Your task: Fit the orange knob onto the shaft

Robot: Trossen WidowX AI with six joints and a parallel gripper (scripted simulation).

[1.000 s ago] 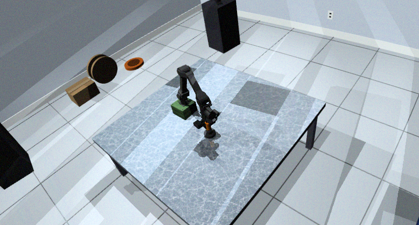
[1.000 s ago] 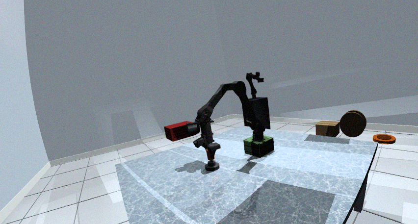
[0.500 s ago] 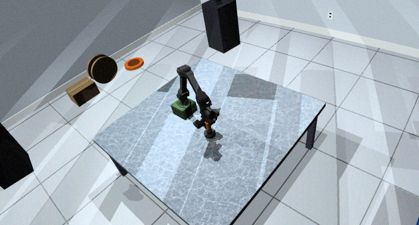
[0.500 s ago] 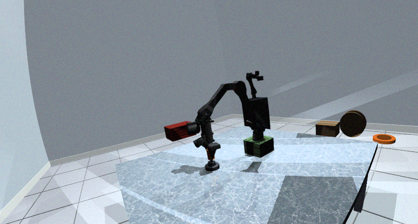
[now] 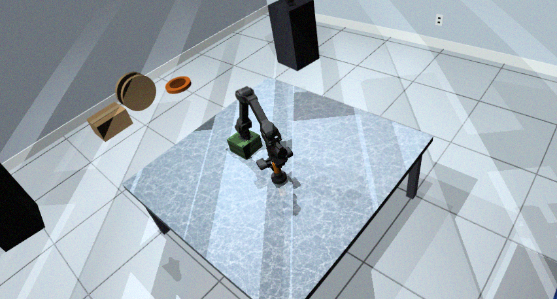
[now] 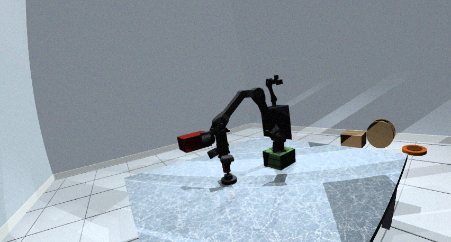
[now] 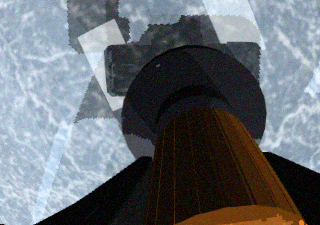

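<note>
Right now my gripper tip is 2 cm below the orange knob. The rest, counted from my gripper tip: round dark pedestal (4 cm below).
</note>
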